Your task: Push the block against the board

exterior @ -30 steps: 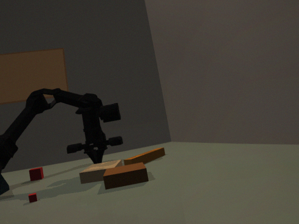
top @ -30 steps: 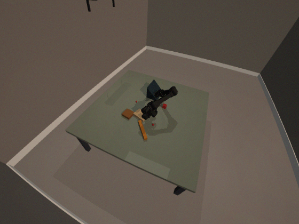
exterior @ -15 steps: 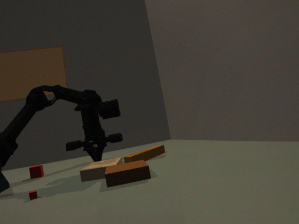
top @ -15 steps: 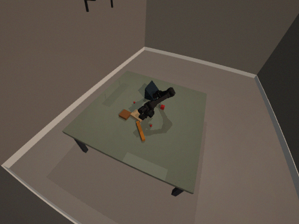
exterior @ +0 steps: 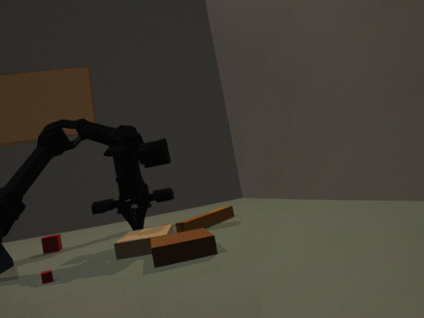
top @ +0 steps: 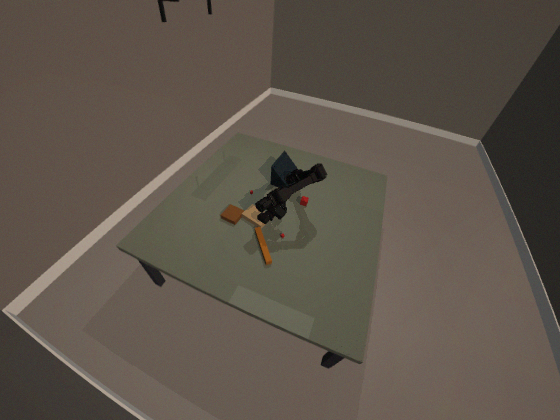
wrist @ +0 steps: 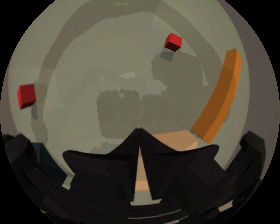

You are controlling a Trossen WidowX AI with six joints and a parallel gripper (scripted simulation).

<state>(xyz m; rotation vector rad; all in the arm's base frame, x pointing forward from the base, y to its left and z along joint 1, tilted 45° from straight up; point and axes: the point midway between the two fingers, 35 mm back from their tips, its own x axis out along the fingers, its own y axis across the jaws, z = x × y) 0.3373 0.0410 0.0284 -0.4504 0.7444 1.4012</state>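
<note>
The tan block lies 9 cm to the right of my gripper tip and 2 cm ahead of it. Also, from my gripper tip: brown square block: 22 cm to the right, 7 cm ahead; then red cube: 24 cm behind, 11 cm to the left, 1 cm above; then orange board: 17 cm ahead, 4 cm to the left.
</note>
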